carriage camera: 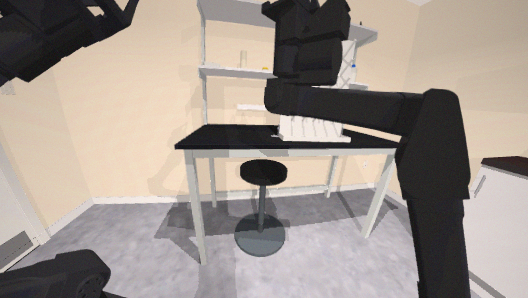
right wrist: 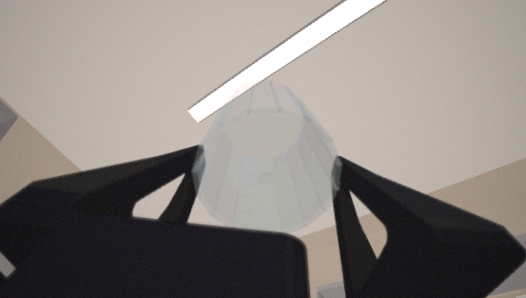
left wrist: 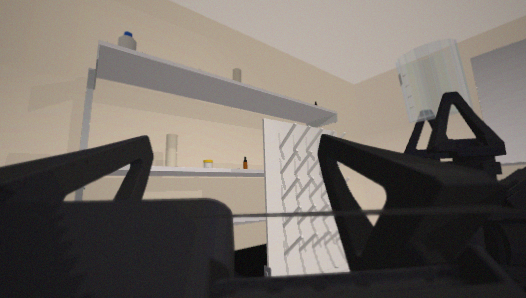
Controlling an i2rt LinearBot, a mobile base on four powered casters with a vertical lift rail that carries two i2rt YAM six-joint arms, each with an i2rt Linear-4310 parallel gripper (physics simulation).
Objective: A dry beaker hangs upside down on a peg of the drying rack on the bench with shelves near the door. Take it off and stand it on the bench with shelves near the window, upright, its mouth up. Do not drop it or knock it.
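Places are measured from the left arm's base along level axes (x right, y ahead, z up), in metres.
Pixels of known places: left gripper, fingertip midpoint: (left wrist: 237,145); right gripper, fingertip midpoint: (right wrist: 267,160) (left wrist: 436,102).
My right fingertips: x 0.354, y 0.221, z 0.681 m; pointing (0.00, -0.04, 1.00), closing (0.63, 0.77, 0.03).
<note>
Behind a point stands the place of what it marks.
A clear beaker (left wrist: 436,75) {y 0.198, x 0.321, z 0.703 m} (right wrist: 265,185) {y 0.223, x 0.354, z 0.661 m} is held between the fingers of my right gripper (left wrist: 436,102) {y 0.221, x 0.354, z 0.681 m} (right wrist: 267,160) {y 0.221, x 0.354, z 0.681 m}, up in the air and apart from the rack. It looks slightly tilted in the left wrist view; which end is its mouth I cannot tell surely. In the carriage camera the right arm's wrist rises at the top and the beaker does not show. My left gripper (left wrist: 237,145) {y 0.169, x 0.057, z 0.598 m} is open and empty, facing the shelves. The white drying rack (carriage camera: 315,132) {y 0.901, x 0.630, z 0.254 m} (left wrist: 273,210) {y 0.854, x 0.406, z 0.492 m} stands on the black-topped bench (carriage camera: 230,136) {y 0.762, x 0.075, z 0.218 m}; its visible pegs carry nothing.
Shelves (carriage camera: 235,72) {y 1.108, x 0.013, z 0.655 m} (left wrist: 200,85) {y 1.186, x 0.174, z 1.112 m} behind the bench hold bottles and a yellow-lidded jar (left wrist: 208,163). A round stool (carriage camera: 263,171) {y 0.832, x 0.289, z -0.036 m} stands before the bench. A white cabinet (carriage camera: 500,215) {y 0.538, x 1.758, z -0.096 m} is at the right. The right forearm (carriage camera: 345,107) {y 0.132, x 0.442, z 0.419 m} crosses in front of the rack.
</note>
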